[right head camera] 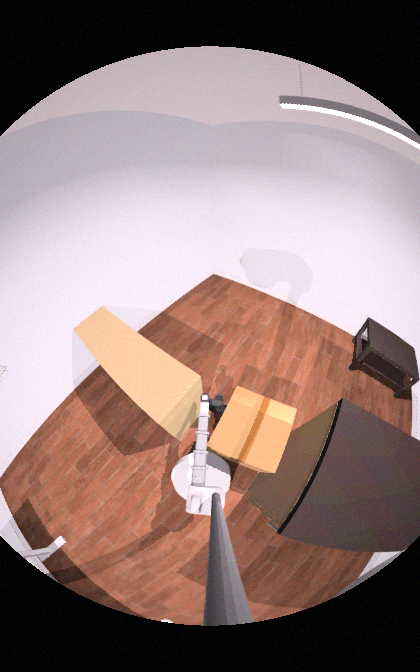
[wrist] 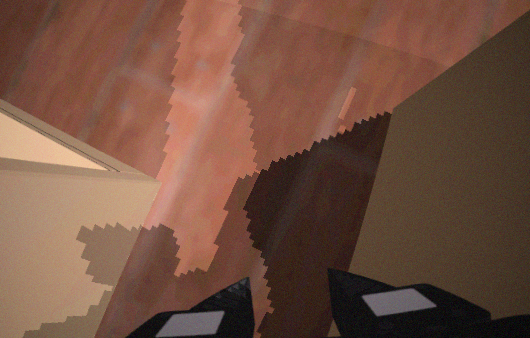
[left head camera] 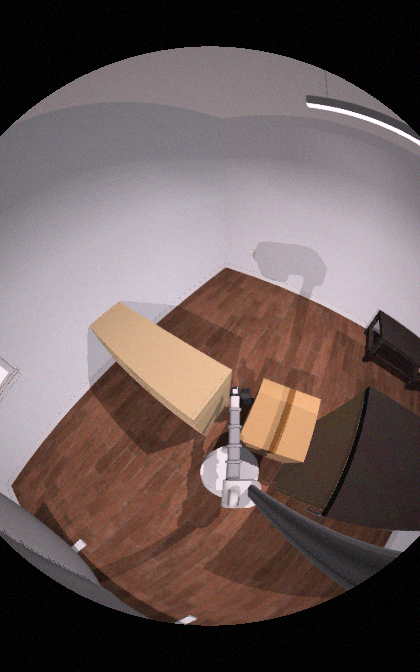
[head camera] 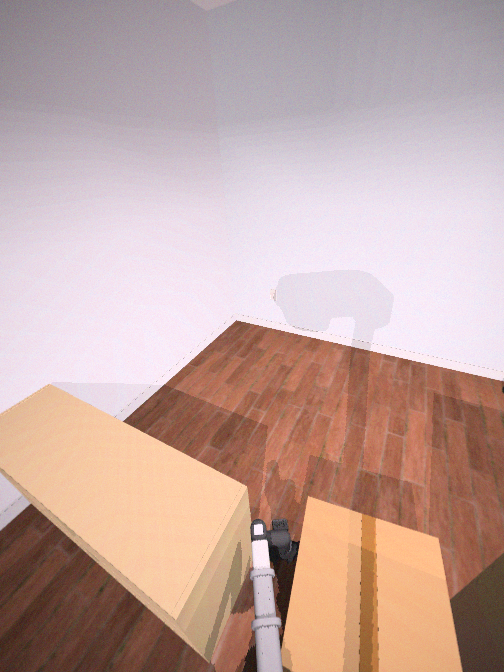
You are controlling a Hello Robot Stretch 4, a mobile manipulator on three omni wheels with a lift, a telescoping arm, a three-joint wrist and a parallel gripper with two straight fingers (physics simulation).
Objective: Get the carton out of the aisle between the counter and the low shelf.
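Places are measured from the robot's base along level axes (x back, y right, z up), in centimetres.
Pixels of known places: gripper, between the fingertips: (right head camera: pixel 217 411) (wrist: pixel 290 296) (left head camera: pixel 242 405) (head camera: pixel 281 561).
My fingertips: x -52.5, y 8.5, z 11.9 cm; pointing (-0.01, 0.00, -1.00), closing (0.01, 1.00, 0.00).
Note:
Behind a point stands the place of what it marks.
The carton (head camera: pixel 406 597) {z 37.8, x -32.4, y 43.6 cm} (left head camera: pixel 265 415) {z 37.8, x -37.2, y 20.5 cm} (right head camera: pixel 235 430) {z 37.9, x -32.5, y 20.2 cm} is a tan box with a brown tape strip, upright on the floor between the pale wooden low shelf (head camera: pixel 124 499) {z 58.2, x -59.6, y -44.9 cm} (left head camera: pixel 160 365) {z 58.3, x -60.5, y -46.3 cm} (right head camera: pixel 140 370) {z 58.2, x -60.2, y -40.7 cm} and the dark counter (left head camera: pixel 385 465) {z 88.3, x 6.0, y 63.2 cm} (right head camera: pixel 360 485) {z 88.2, x 7.2, y 65.3 cm}. My gripper (head camera: pixel 281 542) (left head camera: pixel 246 397) (right head camera: pixel 217 403) (wrist: pixel 290 296) {z 11.9, x -52.4, y 8.5 cm} hangs in the gap between the shelf's end and the carton, near the carton's far left corner. In the wrist view its fingers stand apart with floor showing between them. The shelf (wrist: pixel 50 215) {z 12.5, x -58.0, y -4.0 cm} is at the left there, the carton's shaded side (wrist: pixel 450 175) {z 11.6, x -57.6, y 17.8 cm} at the right.
My arm (head camera: pixel 264 597) {z 45.4, x -34.2, y 0.1 cm} (left head camera: pixel 234 430) {z 45.6, x -26.3, y 0.1 cm} (right head camera: pixel 201 440) {z 45.6, x -24.1, y 0.3 cm} runs out between the low shelf and the carton, close to both. My round base (left head camera: pixel 212 470) {z 18.7, x -0.4, y -11.7 cm} (right head camera: pixel 182 475) {z 18.7, x -0.2, y -12.3 cm} is at the near end of the gap. A small dark table (left head camera: pixel 400 345) {z 42.2, x -89.9, y 193.7 cm} (right head camera: pixel 390 345) {z 42.2, x -100.9, y 205.5 cm} stands by the wall at the right.

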